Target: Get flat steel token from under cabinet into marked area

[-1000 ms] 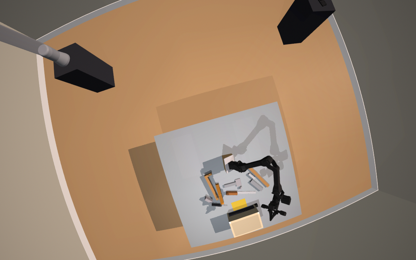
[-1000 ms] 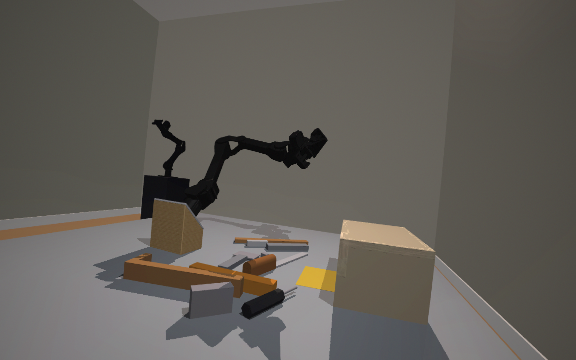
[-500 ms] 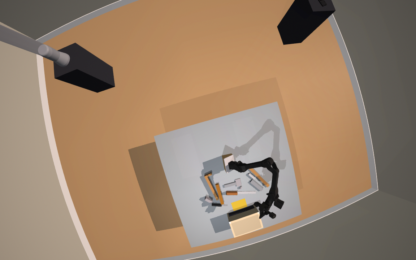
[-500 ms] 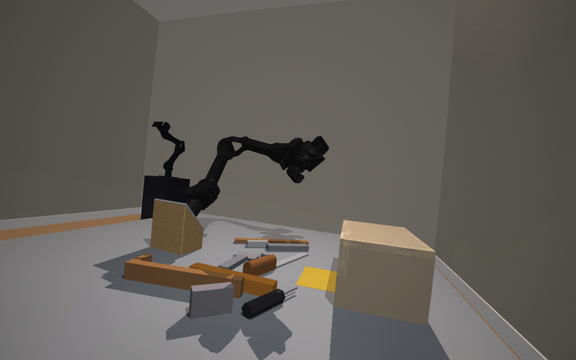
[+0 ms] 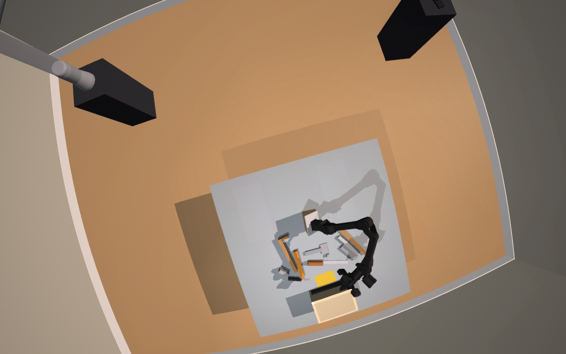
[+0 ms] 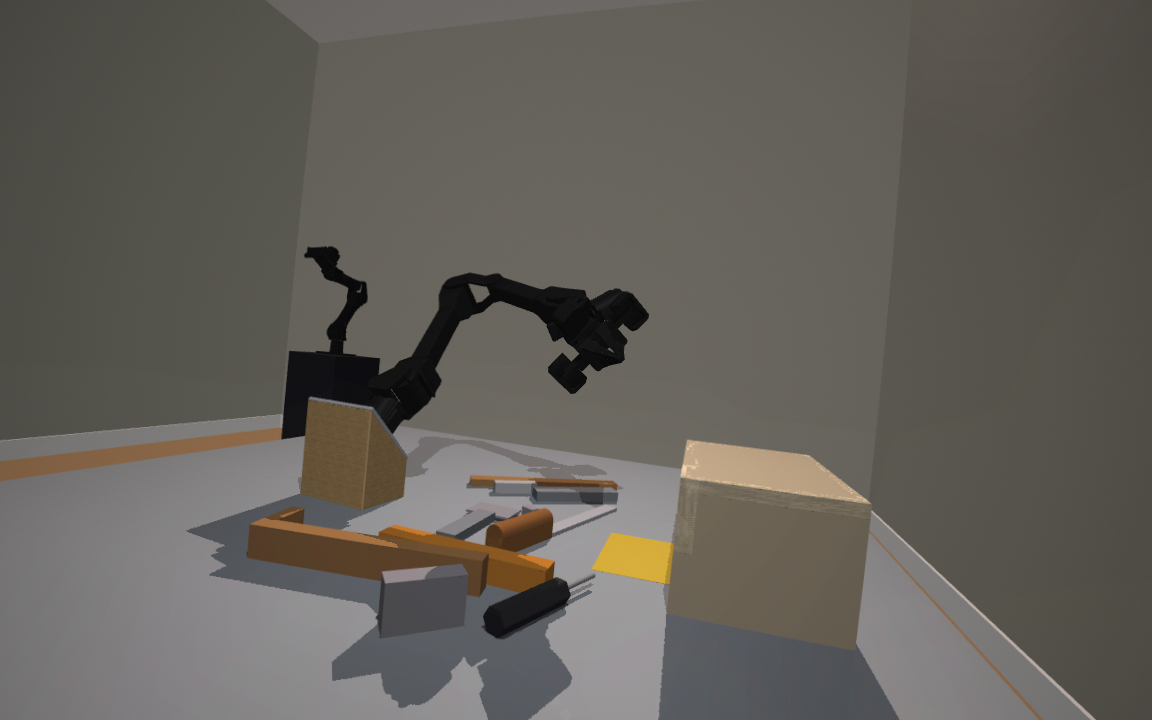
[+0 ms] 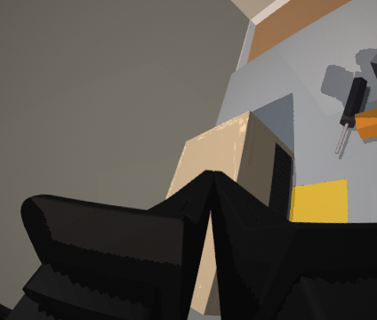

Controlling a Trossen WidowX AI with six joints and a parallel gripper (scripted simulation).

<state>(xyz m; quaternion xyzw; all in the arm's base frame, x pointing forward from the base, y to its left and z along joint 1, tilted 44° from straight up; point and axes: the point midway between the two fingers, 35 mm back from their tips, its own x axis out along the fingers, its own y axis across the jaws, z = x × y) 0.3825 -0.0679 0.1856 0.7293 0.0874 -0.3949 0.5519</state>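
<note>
Now: the grey t-shaped piece 18 cm behind my gripper tip, 5 cm to the right of it and 27 cm below it. The rest, counted from my gripper tip: grey bar: 11 cm behind, 17 cm to the left, 26 cm below; grey cube: 13 cm behind, 26 cm below; black-handled screwdriver: 1 cm ahead, 23 cm to the right, 26 cm below.
</note>
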